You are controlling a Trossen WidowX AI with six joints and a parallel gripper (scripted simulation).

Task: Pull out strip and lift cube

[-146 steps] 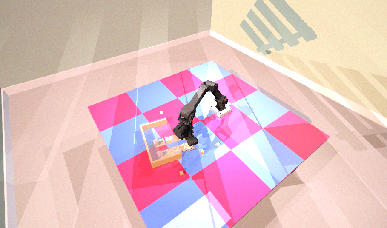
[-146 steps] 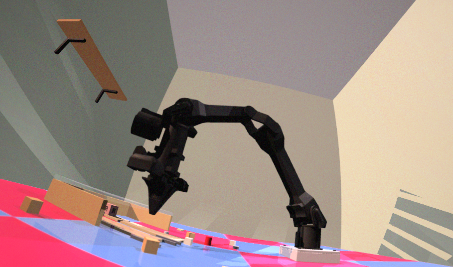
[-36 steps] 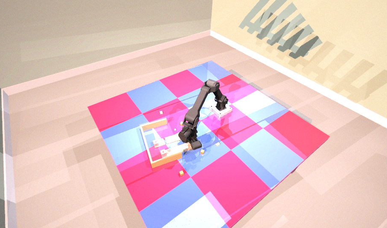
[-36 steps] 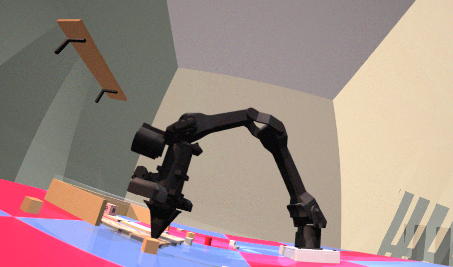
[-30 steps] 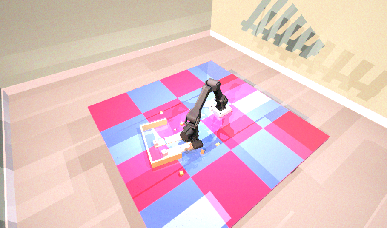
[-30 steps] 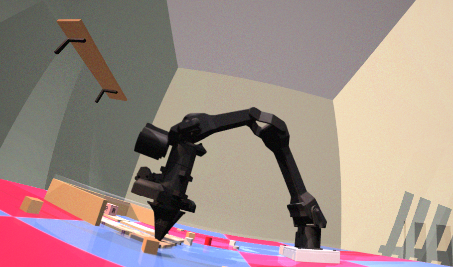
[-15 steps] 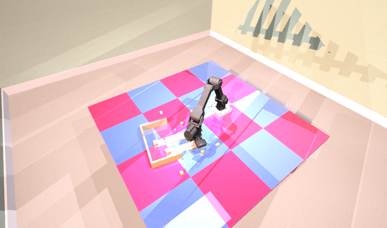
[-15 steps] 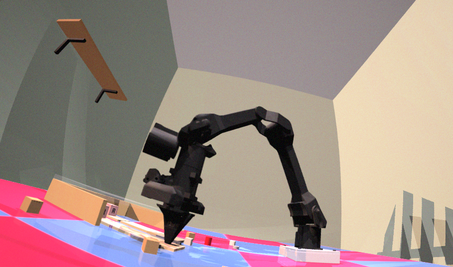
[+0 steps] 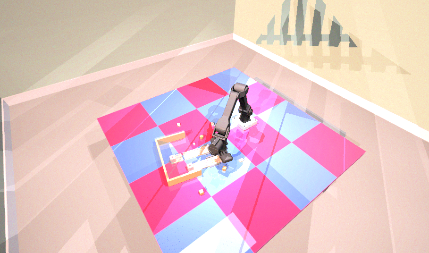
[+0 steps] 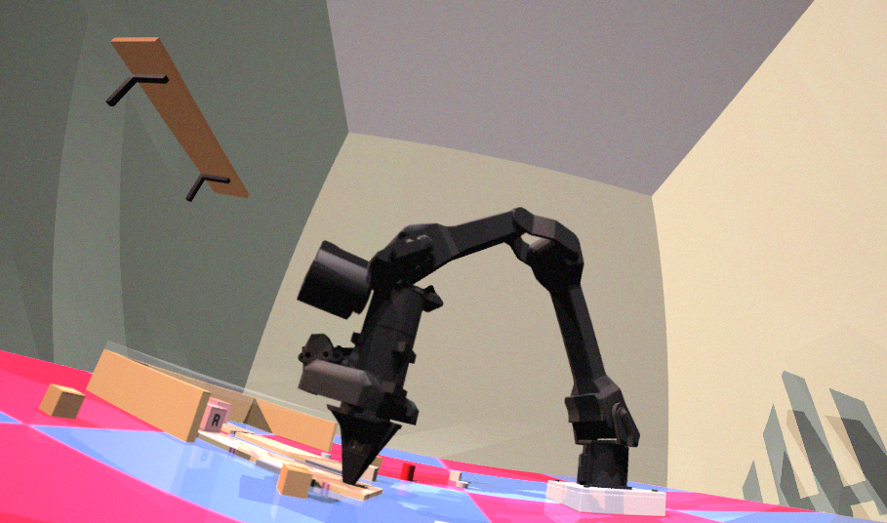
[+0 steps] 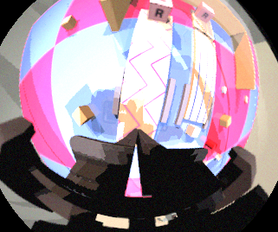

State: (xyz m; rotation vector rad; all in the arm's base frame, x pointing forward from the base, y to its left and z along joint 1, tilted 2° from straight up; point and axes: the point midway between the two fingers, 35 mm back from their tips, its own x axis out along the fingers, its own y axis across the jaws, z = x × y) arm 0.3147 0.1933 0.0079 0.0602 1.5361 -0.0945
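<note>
Now: the pale strip 9 cm ahead of my gripper tip and 1 cm to the right of it.
</note>
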